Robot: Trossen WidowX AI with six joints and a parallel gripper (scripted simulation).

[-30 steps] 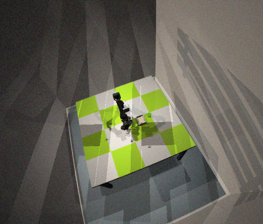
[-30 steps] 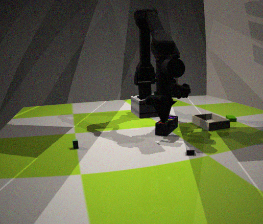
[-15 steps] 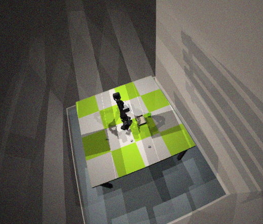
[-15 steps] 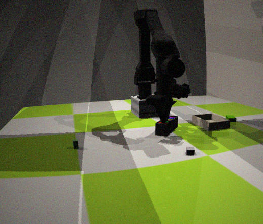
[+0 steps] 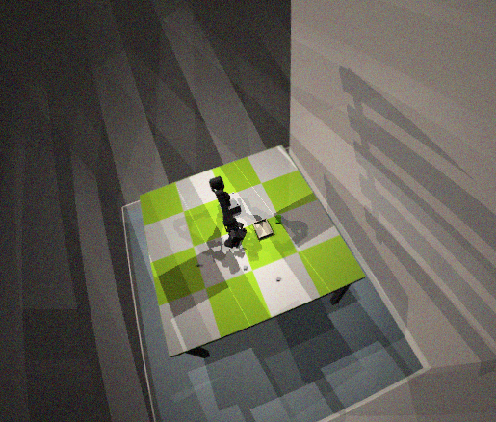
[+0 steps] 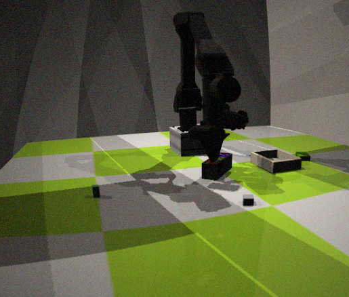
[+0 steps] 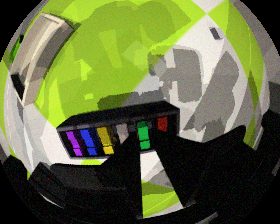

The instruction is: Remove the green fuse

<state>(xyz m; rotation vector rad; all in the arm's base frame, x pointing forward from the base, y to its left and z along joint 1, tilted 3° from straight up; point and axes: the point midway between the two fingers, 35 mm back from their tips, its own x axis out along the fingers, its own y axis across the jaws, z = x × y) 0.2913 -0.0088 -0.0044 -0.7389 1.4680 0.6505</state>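
Now: the green fuse 1 cm below my gripper tip. Round my gripper tip: tray 3 cm behind, 20 cm to the left, 3 cm below.
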